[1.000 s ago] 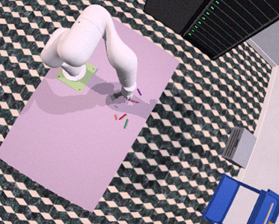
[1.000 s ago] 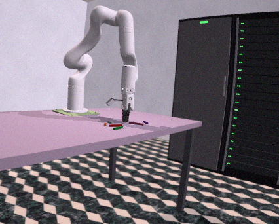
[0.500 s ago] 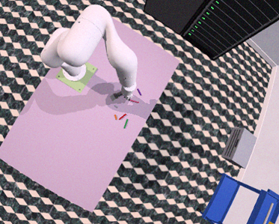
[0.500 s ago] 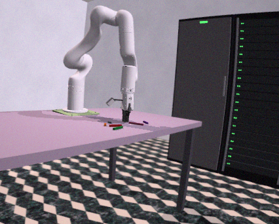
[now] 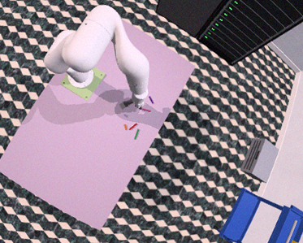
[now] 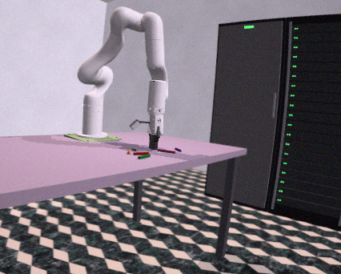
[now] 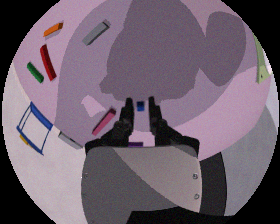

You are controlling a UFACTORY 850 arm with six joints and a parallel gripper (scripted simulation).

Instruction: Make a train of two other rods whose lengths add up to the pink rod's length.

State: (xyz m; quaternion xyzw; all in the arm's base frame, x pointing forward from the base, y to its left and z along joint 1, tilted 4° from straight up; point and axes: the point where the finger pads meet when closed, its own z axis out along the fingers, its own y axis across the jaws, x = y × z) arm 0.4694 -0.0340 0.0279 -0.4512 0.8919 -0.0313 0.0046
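Now: the small blue rod 20 mm below my hand. Also, from my hand: purple rod (100 mm ahead, 80 mm to the left, 20 mm below); then grey rod (30 mm behind, 110 mm to the right, 20 mm below); then pink rod (80 mm ahead, 10 mm to the right, 20 mm below).
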